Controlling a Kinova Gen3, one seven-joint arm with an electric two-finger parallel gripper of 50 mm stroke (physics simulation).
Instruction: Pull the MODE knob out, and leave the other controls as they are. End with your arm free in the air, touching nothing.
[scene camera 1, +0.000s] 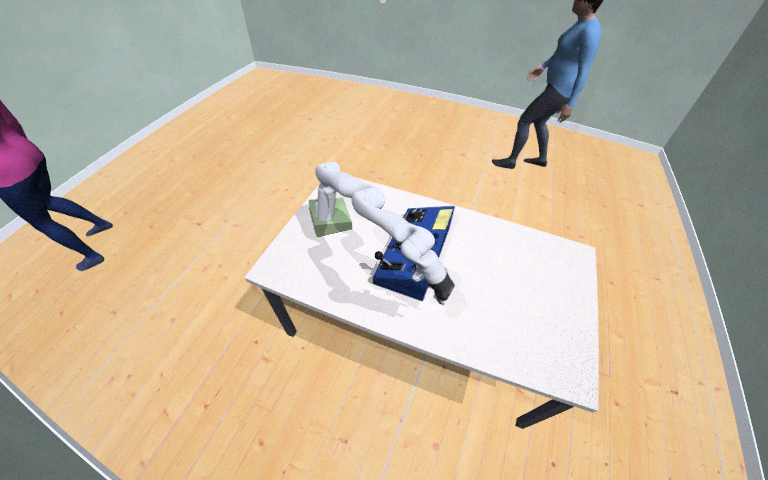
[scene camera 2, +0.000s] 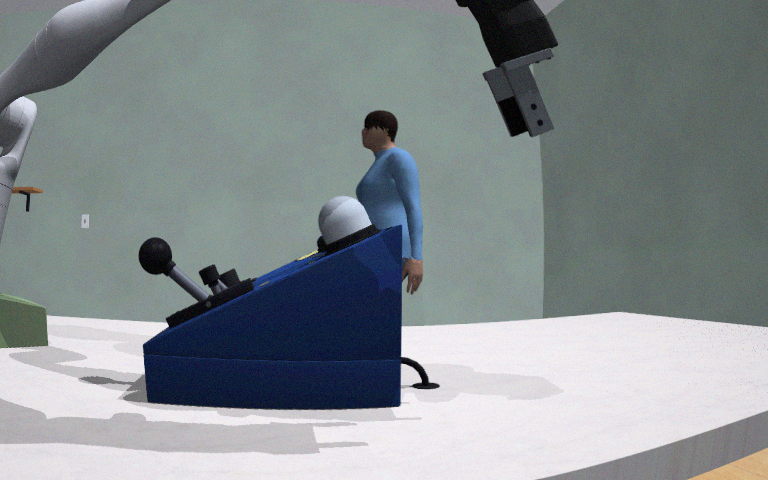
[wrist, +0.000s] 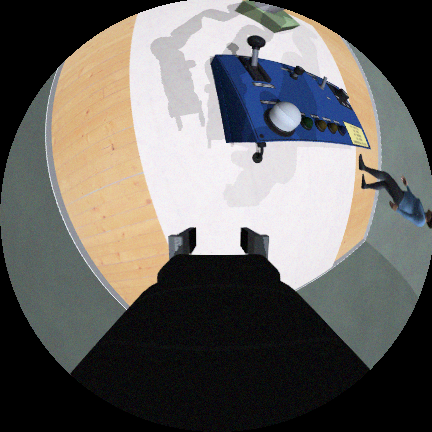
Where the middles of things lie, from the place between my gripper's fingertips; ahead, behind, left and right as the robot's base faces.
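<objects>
From my hand, the blue control panel (scene camera 2: 323, 332) is 37 cm to the left, 15 cm behind and 15 cm below. With the ball-topped cycle lever (scene camera 2: 155, 256), I find my hand 12 cm above it and 21 cm to the right of it, and 30 cm past it.
</objects>
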